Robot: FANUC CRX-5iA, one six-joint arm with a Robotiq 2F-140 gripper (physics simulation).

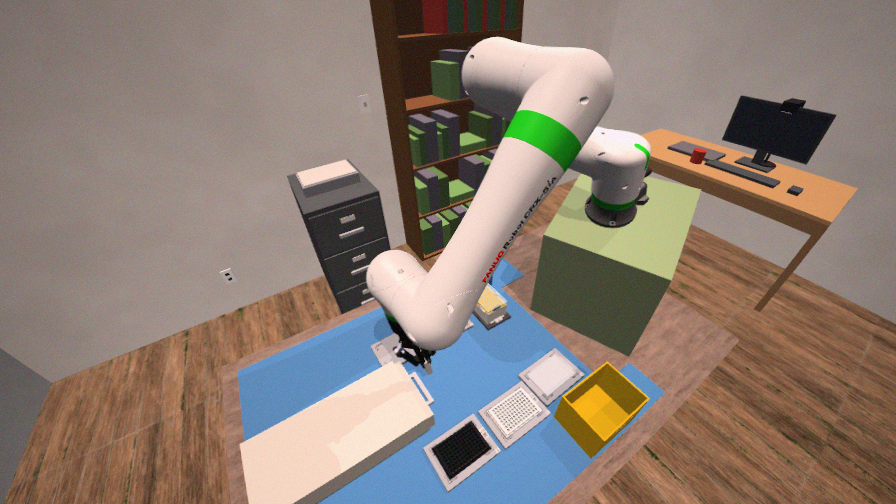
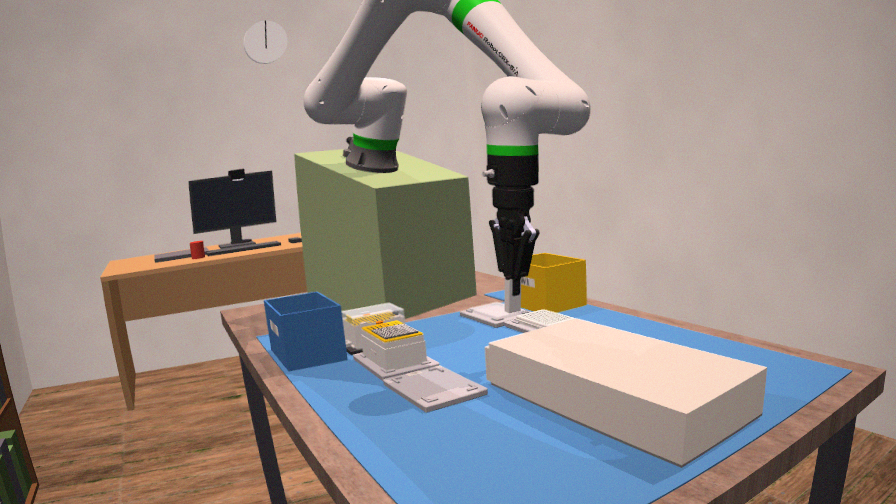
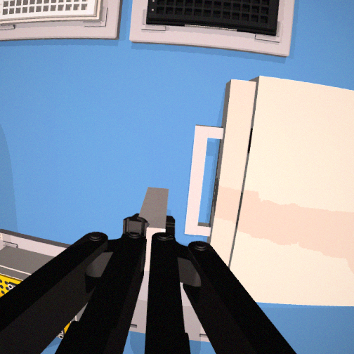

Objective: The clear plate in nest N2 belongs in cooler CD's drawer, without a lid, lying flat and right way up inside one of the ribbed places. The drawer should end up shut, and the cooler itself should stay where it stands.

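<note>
The cooler, a long cream box (image 1: 338, 432) (image 2: 626, 382) (image 3: 300, 200), stands on the blue mat. Its drawer front (image 3: 237, 165) is close against the body, with a narrow dark seam between them. The drawer's inside is hidden. The pale handle (image 1: 422, 388) (image 3: 197, 180) sticks out from the front. My gripper (image 1: 427, 368) (image 2: 512, 303) (image 3: 156, 204) is shut and empty, pointing down, in front of the handle and apart from it. A nest (image 1: 527, 378) (image 2: 471, 313) near the yellow bin shows a pale, flat inside; whether a clear plate lies there I cannot tell. The N2 label is not readable.
A white well plate (image 1: 515, 411) and a black plate (image 1: 463, 447) sit in nests beside the cooler. A yellow bin (image 1: 567, 426) (image 2: 554, 291) stands beyond them. Tip boxes (image 2: 393, 351), a bare nest (image 2: 433, 385) and a blue bin (image 2: 307, 335) stand on the other side.
</note>
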